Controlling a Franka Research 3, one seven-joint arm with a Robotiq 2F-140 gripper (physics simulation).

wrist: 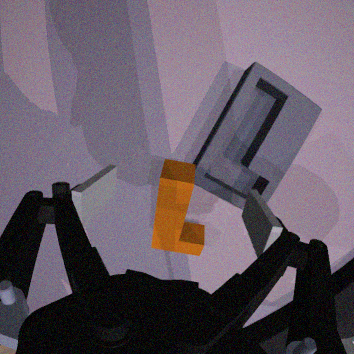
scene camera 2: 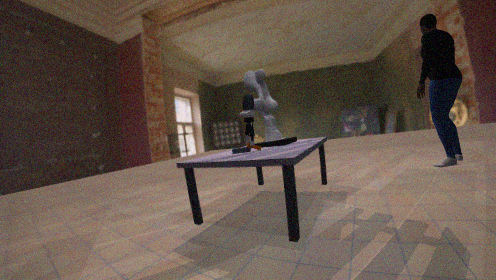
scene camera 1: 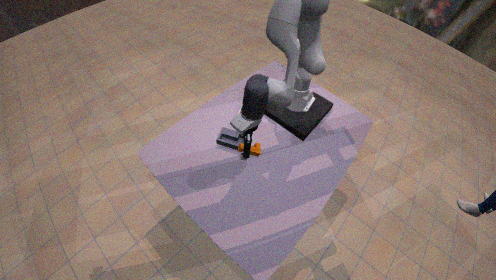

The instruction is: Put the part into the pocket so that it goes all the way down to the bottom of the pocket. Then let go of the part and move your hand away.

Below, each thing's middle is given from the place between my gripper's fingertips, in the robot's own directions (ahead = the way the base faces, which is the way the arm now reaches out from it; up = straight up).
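With the orange L-shaped part (wrist: 170, 232) as my reference, my hand is 2 cm above it, 2 cm to the right of it and 3 cm past it.
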